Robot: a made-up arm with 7 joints. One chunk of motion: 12 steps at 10 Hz.
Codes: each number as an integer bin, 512 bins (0 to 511) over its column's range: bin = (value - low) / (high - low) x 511, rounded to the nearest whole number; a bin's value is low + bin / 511 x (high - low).
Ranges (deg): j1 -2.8..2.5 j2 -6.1..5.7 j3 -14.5..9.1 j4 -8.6..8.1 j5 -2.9..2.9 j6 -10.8..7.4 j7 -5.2..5
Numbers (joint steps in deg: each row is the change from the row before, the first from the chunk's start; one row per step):
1: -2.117 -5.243 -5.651 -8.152 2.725 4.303 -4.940
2: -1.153 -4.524 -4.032 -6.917 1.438 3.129 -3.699
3: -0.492 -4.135 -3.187 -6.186 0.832 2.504 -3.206
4: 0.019 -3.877 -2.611 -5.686 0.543 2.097 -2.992
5: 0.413 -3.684 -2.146 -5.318 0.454 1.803 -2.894
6: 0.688 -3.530 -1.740 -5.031 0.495 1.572 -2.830
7: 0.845 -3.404 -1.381 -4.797 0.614 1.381 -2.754
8: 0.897 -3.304 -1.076 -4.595 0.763 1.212 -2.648
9: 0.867 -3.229 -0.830 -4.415 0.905 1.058 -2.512
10: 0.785 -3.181 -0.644 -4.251 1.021 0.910 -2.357
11: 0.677 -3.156 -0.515 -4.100 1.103 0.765 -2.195
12: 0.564 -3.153 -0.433 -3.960 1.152 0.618 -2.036
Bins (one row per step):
1: 66 37 192 14 496 424 13
2: 159 68 227 51 382 391 75
3: 223 85 245 74 329 374 100
4: 272 96 257 89 303 362 111
5: 310 105 267 100 295 354 116
6: 336 111 276 109 299 347 119
7: 351 117 284 116 310 342 123
8: 356 121 291 123 323 337 128
9: 354 124 296 128 335 333 135
10: 346 126 300 133 345 329 142
11: 335 127 303 138 353 325 151
12: 324 128 305 142 357 321 159

